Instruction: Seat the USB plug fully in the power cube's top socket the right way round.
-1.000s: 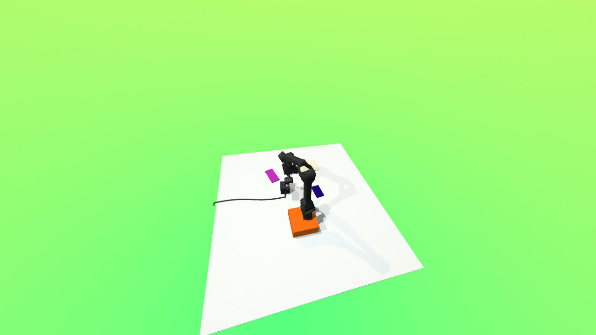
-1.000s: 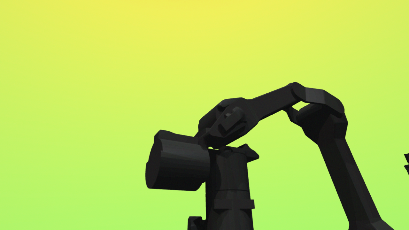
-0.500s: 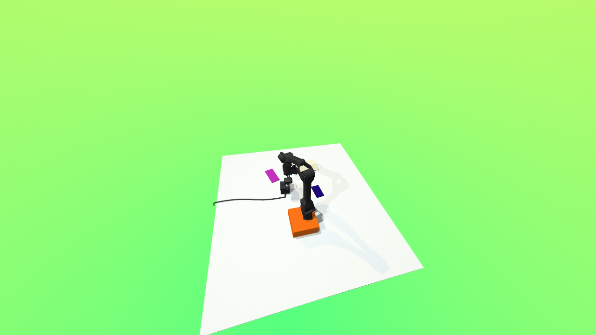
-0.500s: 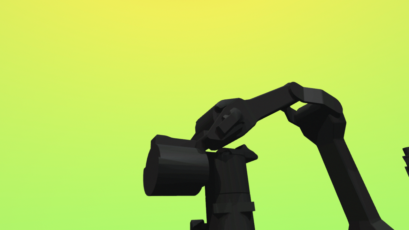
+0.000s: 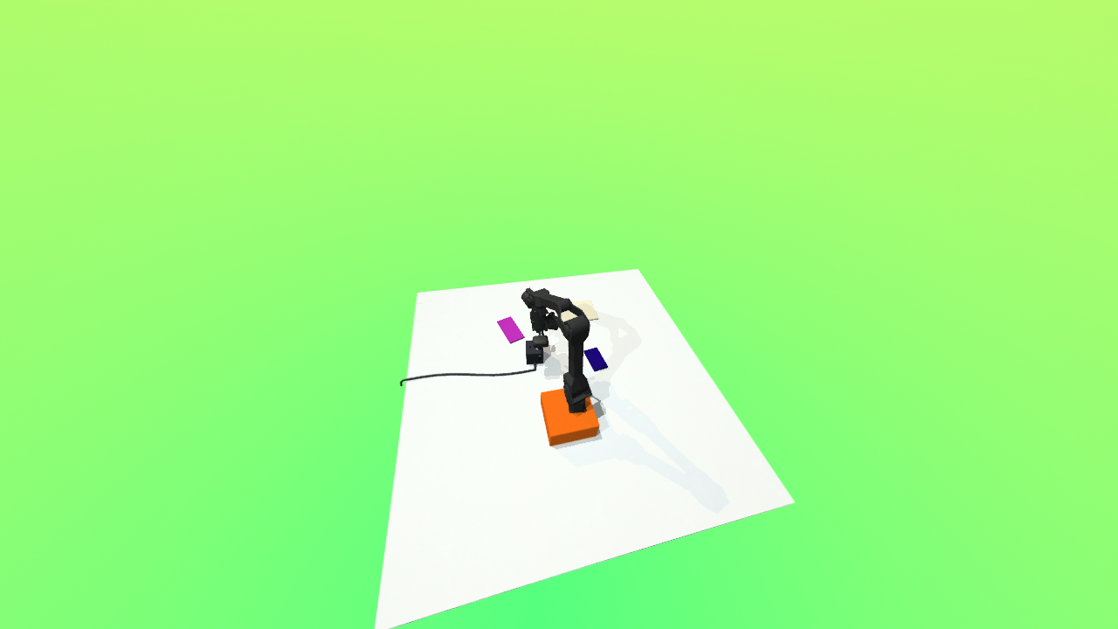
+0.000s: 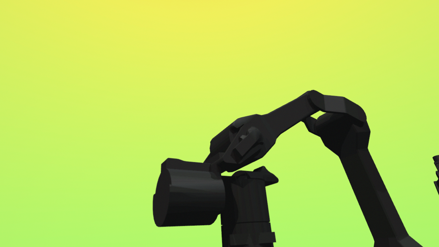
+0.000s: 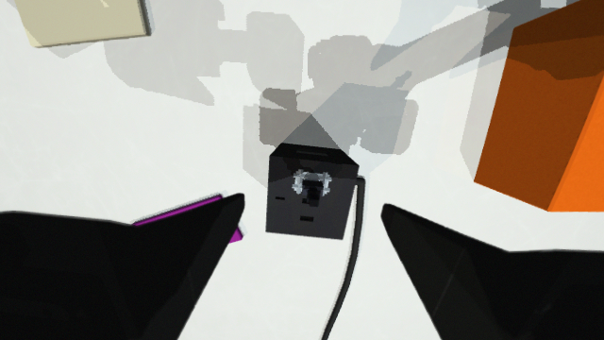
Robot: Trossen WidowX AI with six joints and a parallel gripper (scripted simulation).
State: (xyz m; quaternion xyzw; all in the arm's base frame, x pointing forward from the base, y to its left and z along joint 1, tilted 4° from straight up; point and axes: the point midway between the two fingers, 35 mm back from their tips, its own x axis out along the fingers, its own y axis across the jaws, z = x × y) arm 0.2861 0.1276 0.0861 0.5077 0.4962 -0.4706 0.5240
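Right now my gripper tip is 20 mm above the dark USB plug. Also, from my gripper tip: dark blue patch (30 mm behind, 260 mm to the right, 110 mm below); then cream patch (280 mm ahead, 210 mm to the right, 110 mm below); then magenta flat plate (170 mm ahead, 130 mm to the left, 110 mm below).
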